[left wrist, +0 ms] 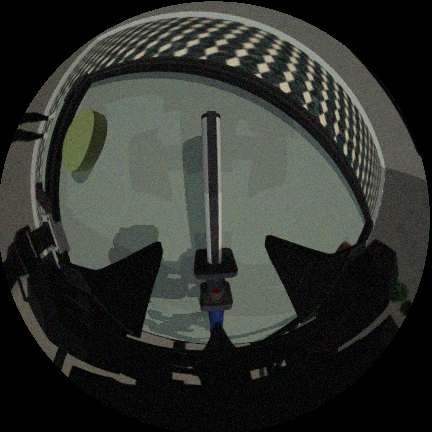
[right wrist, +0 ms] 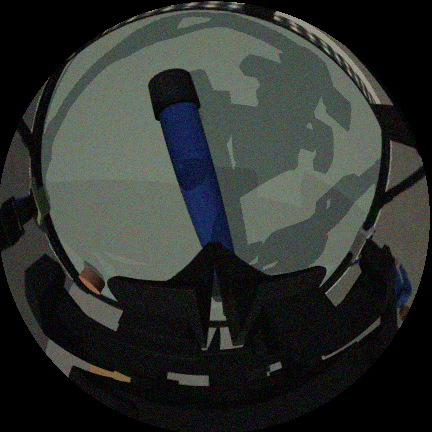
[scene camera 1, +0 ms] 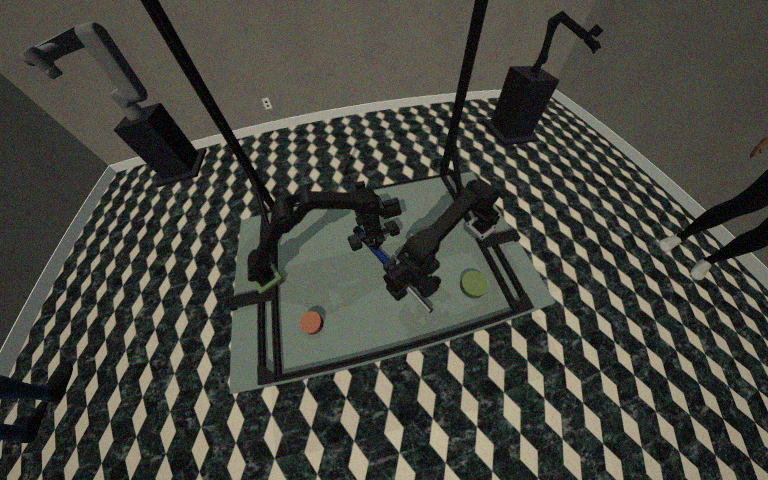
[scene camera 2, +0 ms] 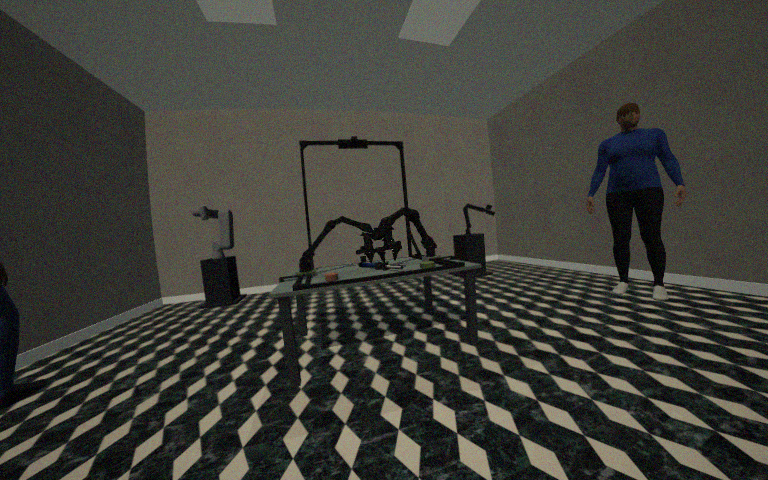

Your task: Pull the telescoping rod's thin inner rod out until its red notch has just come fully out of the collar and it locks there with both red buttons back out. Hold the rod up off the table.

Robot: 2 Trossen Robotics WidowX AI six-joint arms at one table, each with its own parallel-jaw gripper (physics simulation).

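Note:
The telescoping rod lies slanted near the middle of the table (scene camera 1: 334, 290). Its blue outer tube (scene camera 1: 378, 253) (right wrist: 193, 173) ends in a black cap (right wrist: 173, 90). Its thin grey inner rod (scene camera 1: 421, 301) (left wrist: 211, 181) sticks out past the dark collar (left wrist: 214, 264), and one red button (left wrist: 216, 292) shows on the block behind it. My left gripper (scene camera 1: 411, 282) (left wrist: 213, 244) is open, its fingers standing wide on either side of the collar. My right gripper (scene camera 1: 370, 238) (right wrist: 212, 246) is shut tip to tip right at the blue tube, which runs under the fingers.
A green disc (scene camera 1: 474, 283) (left wrist: 80, 141) lies on the table to the right and an orange disc (scene camera 1: 311, 322) (right wrist: 92, 278) at the front left. A black frame rail (scene camera 1: 392, 350) runs round the table, with tall posts (scene camera 1: 458, 114) at the back.

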